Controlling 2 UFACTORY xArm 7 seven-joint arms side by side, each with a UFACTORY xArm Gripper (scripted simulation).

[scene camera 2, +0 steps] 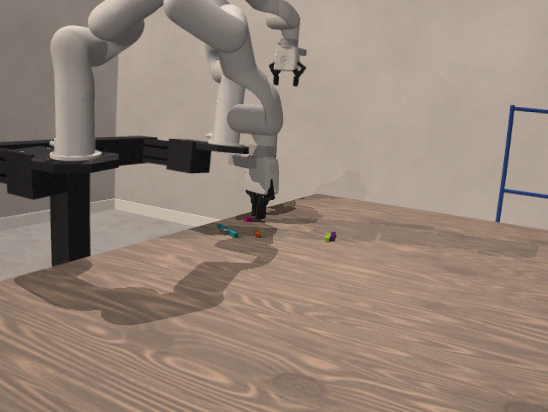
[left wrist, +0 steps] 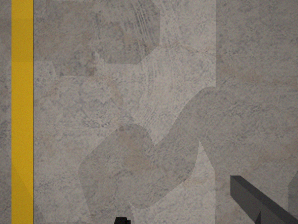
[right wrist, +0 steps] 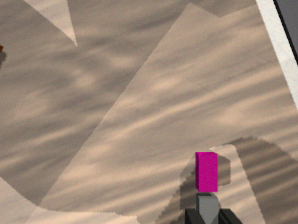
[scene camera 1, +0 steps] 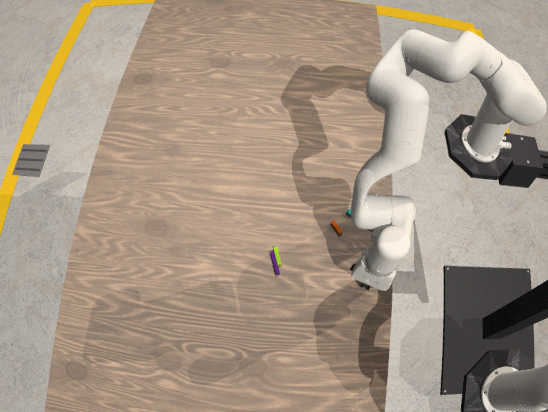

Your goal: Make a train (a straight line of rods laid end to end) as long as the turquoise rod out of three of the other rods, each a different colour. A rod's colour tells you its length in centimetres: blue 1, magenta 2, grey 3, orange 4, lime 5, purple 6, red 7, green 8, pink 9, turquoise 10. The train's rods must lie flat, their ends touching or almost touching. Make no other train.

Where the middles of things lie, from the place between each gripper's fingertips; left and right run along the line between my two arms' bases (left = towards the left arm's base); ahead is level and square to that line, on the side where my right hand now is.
Right now the magenta rod (right wrist: 206, 162) is 3 cm to the right of my right hand (scene camera 2: 258, 218), 2 cm below it and 1 cm behind it.
The magenta rod is 770 mm to the right of my left hand (scene camera 2: 285, 85), 410 mm below it and 300 mm ahead of it.
